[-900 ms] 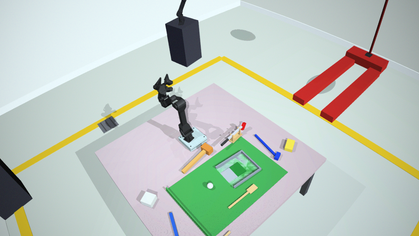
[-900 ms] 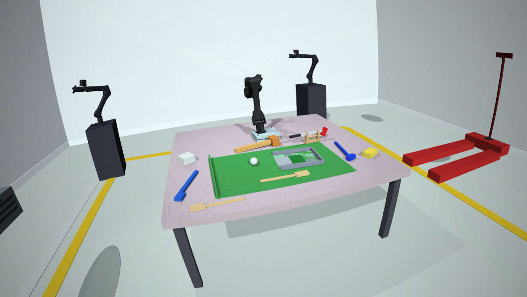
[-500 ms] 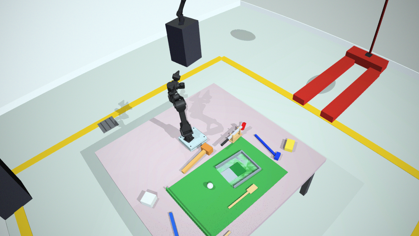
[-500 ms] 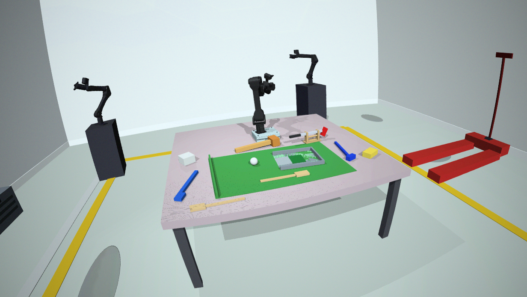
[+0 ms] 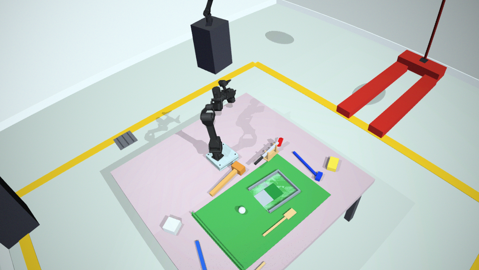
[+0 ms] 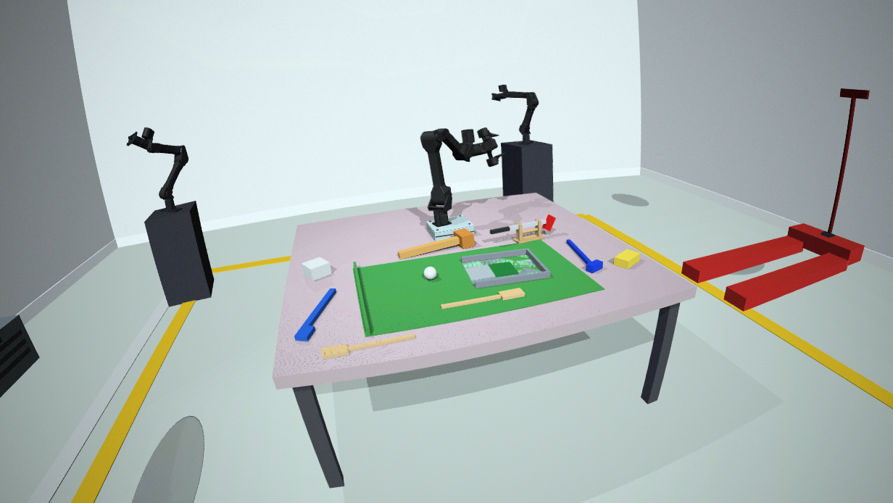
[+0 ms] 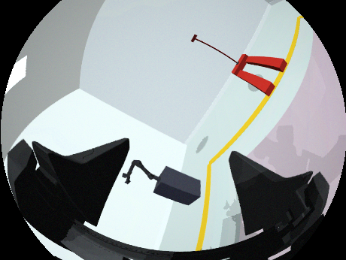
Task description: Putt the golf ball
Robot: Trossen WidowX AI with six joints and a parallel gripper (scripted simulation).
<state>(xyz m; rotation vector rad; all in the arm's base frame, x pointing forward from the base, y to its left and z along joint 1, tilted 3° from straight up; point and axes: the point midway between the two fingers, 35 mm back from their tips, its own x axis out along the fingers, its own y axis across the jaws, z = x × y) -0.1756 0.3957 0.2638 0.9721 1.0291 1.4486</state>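
Now: gripper tip 450 mm short of the red putter, 260 mm above it and 180 mm to the left of it. Round my gripper tip: green mat 660 mm ahead, 530 mm to the right, 320 mm below; small wooden rack 460 mm ahead, 280 mm below, 160 mm to the right; yellow block 850 mm ahead, 300 mm below, 10 mm to the left.
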